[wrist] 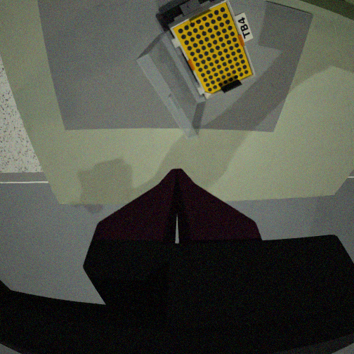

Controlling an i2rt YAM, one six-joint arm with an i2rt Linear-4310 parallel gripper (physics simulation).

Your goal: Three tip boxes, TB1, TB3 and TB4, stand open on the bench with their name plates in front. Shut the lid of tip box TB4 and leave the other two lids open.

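Observation:
Tip box TB4 (pixel 215 50) is at the top of the wrist view, a yellow perforated rack in a pale frame with a black base edge and a black latch at its lower end. Its name plate (pixel 244 28) is at its right side. Its clear lid (pixel 172 90) is open and leans out to the left and below the rack. My gripper (pixel 176 177) is shut with its dark red fingertips together and nothing between them. It is below the lid in the view, apart from it. TB1 and TB3 do not show in this view.
A grey mat (pixel 95 85) lies under the box, on a pale green surface (pixel 310 150). A speckled light area (pixel 15 130) is at the left edge. A dark green edge is at the top right corner. Shadows fall across the mat and the green surface.

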